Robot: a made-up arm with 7 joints. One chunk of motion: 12 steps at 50 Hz.
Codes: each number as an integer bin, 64 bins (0 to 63) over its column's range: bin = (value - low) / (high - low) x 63, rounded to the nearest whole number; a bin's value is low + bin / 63 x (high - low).
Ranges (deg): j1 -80.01..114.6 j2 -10..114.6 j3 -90.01..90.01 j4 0..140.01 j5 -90.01..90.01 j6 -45.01..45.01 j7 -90.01..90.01
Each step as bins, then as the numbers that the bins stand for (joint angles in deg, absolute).
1 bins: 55 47 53 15 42 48 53
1 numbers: 89.89 82.96 61.44 33.34 30.00 23.58 61.44
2 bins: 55 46 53 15 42 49 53
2 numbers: 89.89 80.98 61.44 33.34 30.00 25.01 61.44
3 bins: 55 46 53 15 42 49 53
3 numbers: 89.89 80.98 61.44 33.34 30.00 25.01 61.44
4 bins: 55 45 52 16 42 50 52
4 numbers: 89.89 79.00 58.58 35.56 30.00 26.43 58.58
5 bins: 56 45 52 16 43 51 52
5 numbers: 92.98 79.00 58.58 35.56 32.86 27.86 58.58
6 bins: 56 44 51 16 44 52 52
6 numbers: 92.98 77.02 55.72 35.56 35.72 29.29 58.58
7 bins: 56 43 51 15 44 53 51
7 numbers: 92.98 75.04 55.72 33.34 35.72 30.72 55.72
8 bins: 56 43 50 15 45 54 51
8 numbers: 92.98 75.04 52.86 33.34 38.58 32.15 55.72
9 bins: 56 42 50 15 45 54 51
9 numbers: 92.98 73.07 52.86 33.34 38.58 32.15 55.72
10 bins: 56 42 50 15 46 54 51
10 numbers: 92.98 73.07 52.86 33.34 41.43 32.15 55.72
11 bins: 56 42 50 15 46 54 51
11 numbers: 92.98 73.07 52.86 33.34 41.43 32.15 55.72
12 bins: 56 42 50 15 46 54 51
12 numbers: 92.98 73.07 52.86 33.34 41.43 32.15 55.72
